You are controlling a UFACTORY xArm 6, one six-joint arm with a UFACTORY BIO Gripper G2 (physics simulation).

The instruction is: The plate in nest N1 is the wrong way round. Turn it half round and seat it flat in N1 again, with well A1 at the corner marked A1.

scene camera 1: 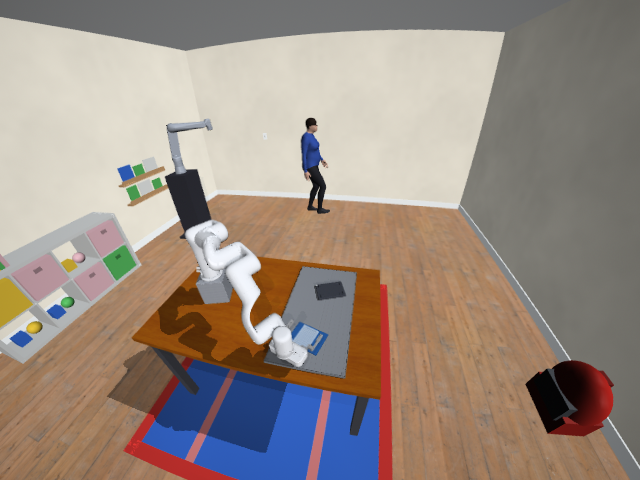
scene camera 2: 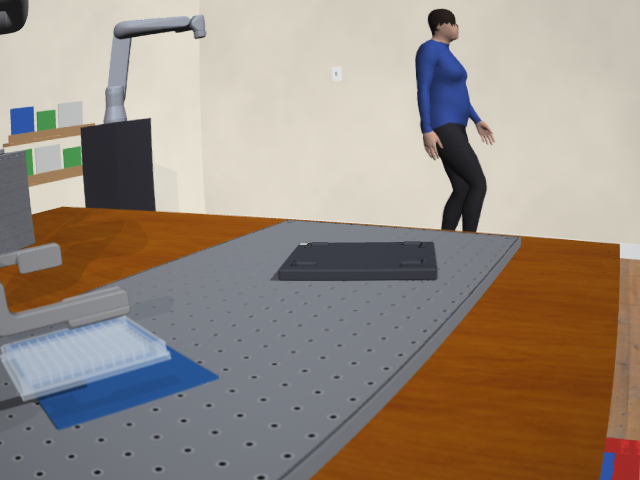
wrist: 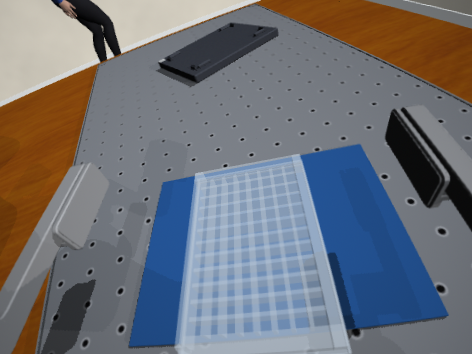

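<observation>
A clear well plate [scene camera 1: 306,334] [scene camera 2: 85,356] [wrist: 255,250] lies on a blue mat [scene camera 2: 180,369] [wrist: 150,305], and one end reaches to or past the mat's edge in the wrist view. Its A1 mark cannot be read. A dark nest [scene camera 1: 329,290] [scene camera 2: 361,255] [wrist: 215,50] stands apart from it with no plate on it; it has raised corner pieces and a small white mark at one corner. My gripper [scene camera 2: 74,284] [wrist: 250,180] is wide open and empty. In the wrist view its fingers are to the left and right of the plate, apart from it and higher up.
The nest and mat are on a grey perforated board [scene camera 1: 330,315] [scene camera 2: 289,330] [wrist: 200,110] on a brown table [scene camera 1: 368,320] [scene camera 2: 439,372]. A person [scene camera 1: 311,160] [scene camera 2: 447,98] stands beyond the table. A second arm on a black pedestal [scene camera 1: 188,198] [scene camera 2: 117,165] stands at the back left.
</observation>
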